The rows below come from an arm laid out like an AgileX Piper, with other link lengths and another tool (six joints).
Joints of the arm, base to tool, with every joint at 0 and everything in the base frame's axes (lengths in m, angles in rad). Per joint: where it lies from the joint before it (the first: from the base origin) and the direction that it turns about. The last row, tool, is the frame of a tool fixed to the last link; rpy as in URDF.
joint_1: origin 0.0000 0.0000 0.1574 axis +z
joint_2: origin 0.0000 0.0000 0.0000 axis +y
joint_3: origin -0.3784 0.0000 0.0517 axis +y
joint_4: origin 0.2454 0.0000 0.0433 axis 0.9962 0 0.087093
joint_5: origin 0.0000 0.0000 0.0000 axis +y
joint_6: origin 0.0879 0.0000 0.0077 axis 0.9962 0 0.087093
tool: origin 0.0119 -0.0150 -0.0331 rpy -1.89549 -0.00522 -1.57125
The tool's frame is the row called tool.
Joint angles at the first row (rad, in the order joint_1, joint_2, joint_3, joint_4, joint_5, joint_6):
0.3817 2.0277 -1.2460 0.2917 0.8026 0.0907
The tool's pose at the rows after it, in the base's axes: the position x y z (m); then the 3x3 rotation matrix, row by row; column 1 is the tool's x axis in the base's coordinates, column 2 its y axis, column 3 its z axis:
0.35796 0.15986 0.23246; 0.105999 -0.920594 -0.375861; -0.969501 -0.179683 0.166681; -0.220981 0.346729 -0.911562
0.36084 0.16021 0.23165; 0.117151 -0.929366 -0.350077; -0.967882 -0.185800 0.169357; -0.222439 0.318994 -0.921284
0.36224 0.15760 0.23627; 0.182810 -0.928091 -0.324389; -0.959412 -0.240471 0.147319; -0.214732 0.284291 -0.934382
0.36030 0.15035 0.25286; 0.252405 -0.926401 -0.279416; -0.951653 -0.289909 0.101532; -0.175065 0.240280 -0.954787
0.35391 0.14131 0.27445; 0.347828 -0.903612 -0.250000; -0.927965 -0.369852 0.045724; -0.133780 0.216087 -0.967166
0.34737 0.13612 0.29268; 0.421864 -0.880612 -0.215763; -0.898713 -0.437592 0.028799; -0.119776 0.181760 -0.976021
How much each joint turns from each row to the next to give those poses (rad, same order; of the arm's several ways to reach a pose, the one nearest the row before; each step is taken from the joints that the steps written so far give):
0.0000 0.0000 0.0000 -0.0066 -0.0141 0.0000
0.0001 0.0000 0.0000 0.0000 -0.0277 -0.0112
-0.0001 -0.0134 0.0000 -0.0075 -0.0102 -0.0586
0.0000 -0.0432 0.0000 -0.0556 0.0069 -0.0268
0.0000 -0.0549 0.0000 -0.0440 0.0415 -0.0650
0.0001 -0.0498 0.0035 0.0000 0.0206 -0.0749

